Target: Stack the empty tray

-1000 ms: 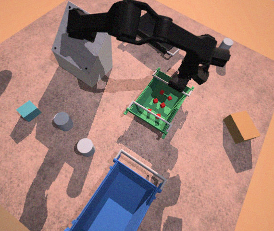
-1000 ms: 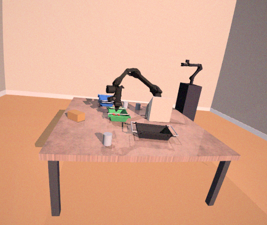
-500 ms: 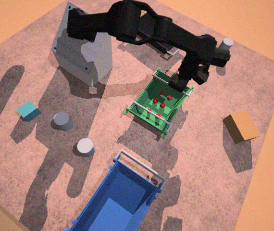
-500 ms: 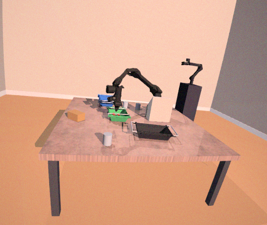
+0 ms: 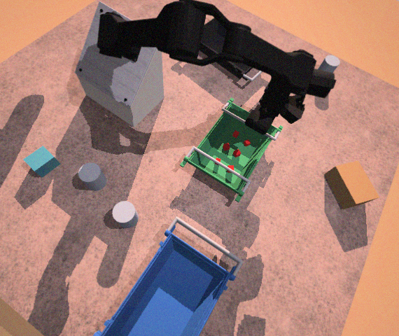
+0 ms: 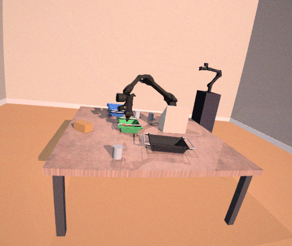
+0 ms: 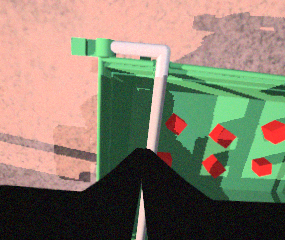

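My gripper tip is 290 mm to the right of the dark tray, 240 mm past it and 40 mm above it. The rest, counted from my gripper tip: teal block: 480 mm behind, 410 mm to the right, 70 mm below; orange box: 330 mm ahead, 60 mm below, 10 mm to the right.
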